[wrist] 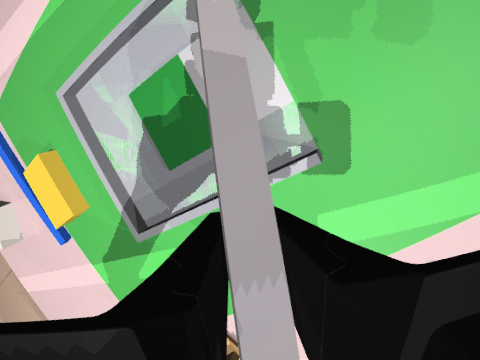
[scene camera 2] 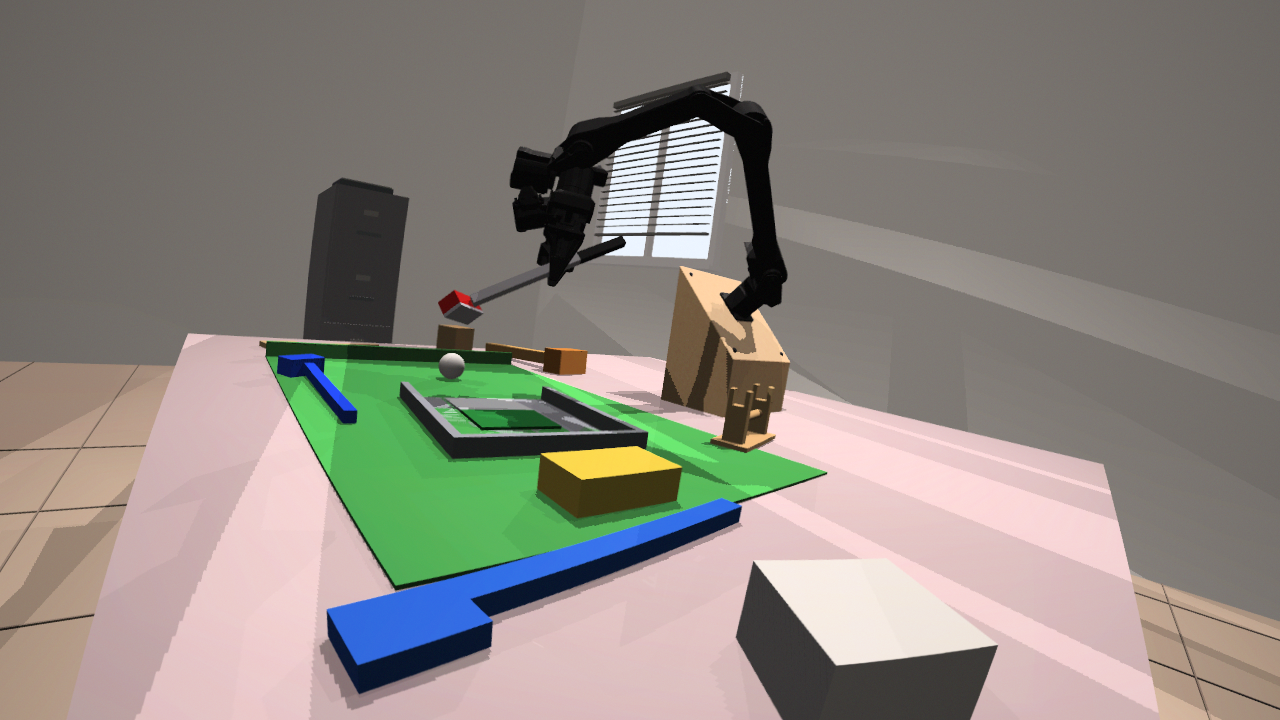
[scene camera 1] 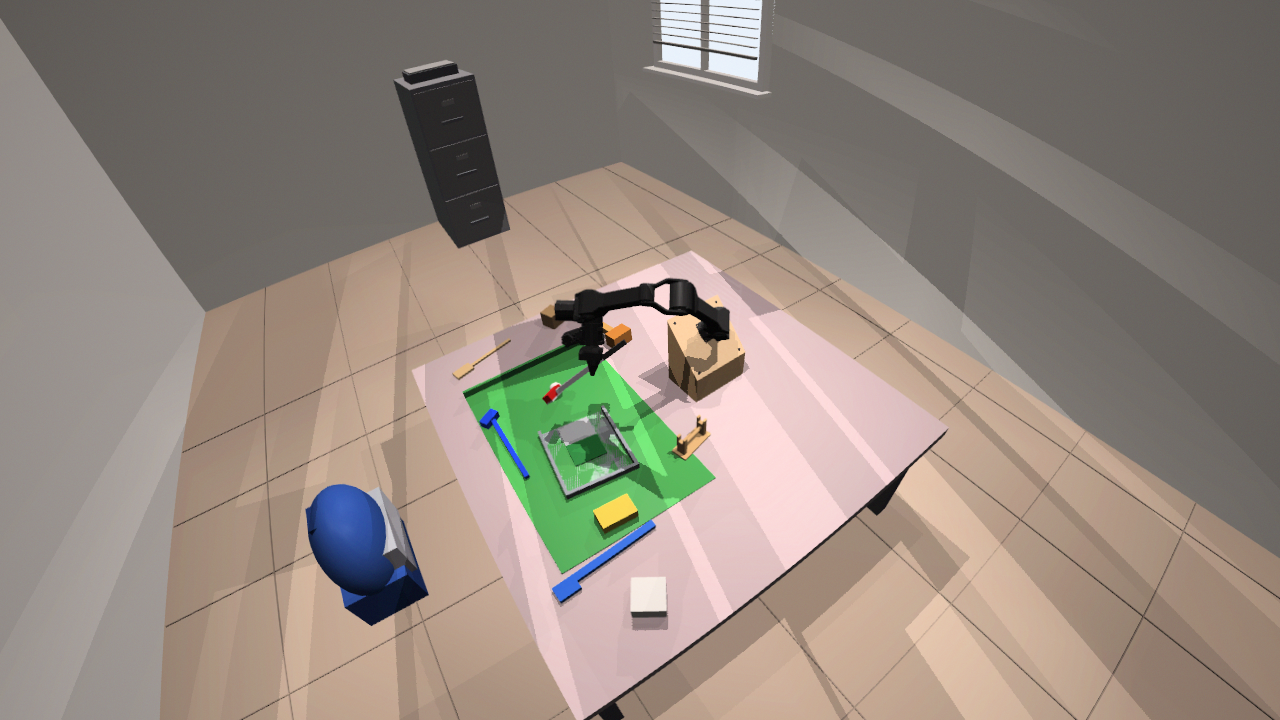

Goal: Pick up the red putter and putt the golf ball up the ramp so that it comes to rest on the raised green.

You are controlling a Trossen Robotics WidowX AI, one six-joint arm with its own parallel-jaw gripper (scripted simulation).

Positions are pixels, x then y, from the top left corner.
gripper: wrist; scene camera 2; scene camera 1 592, 374
yellow block: wrist 53, 185; scene camera 2; scene camera 1
same spot on yellow block: (scene camera 2: 586, 483) = (scene camera 1: 605, 528)
same spot on gripper: (wrist: 341, 294) = (scene camera 2: 549, 252)
